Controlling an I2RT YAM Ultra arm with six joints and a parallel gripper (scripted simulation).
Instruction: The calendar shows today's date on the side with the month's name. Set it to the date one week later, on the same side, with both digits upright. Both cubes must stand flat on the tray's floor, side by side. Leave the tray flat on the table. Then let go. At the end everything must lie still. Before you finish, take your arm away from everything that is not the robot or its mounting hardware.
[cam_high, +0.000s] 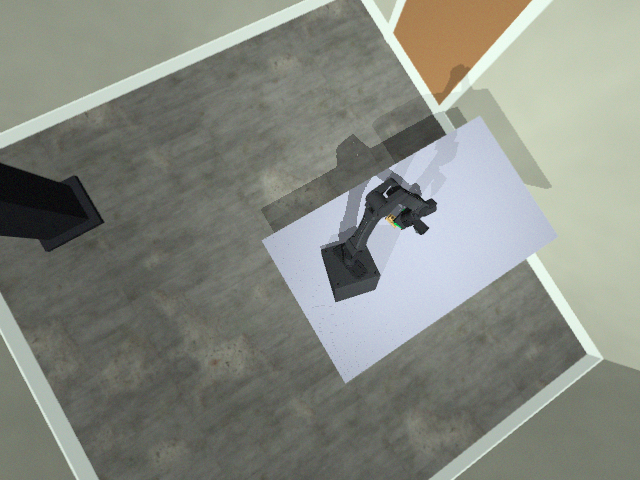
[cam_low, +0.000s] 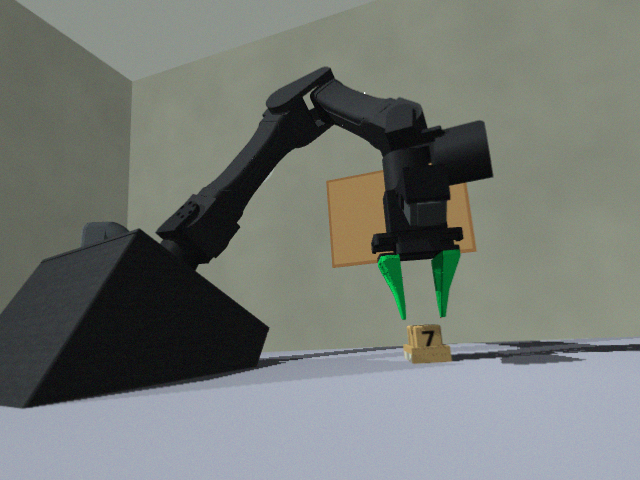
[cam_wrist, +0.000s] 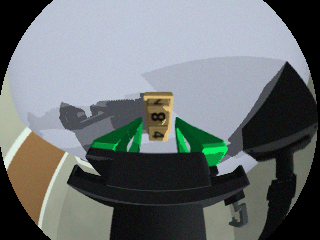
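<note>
Right now my hand is 3 cm above the wooden cube. Also, from my hand: wooden tray: 5 cm below, 1 cm to the left.
</note>
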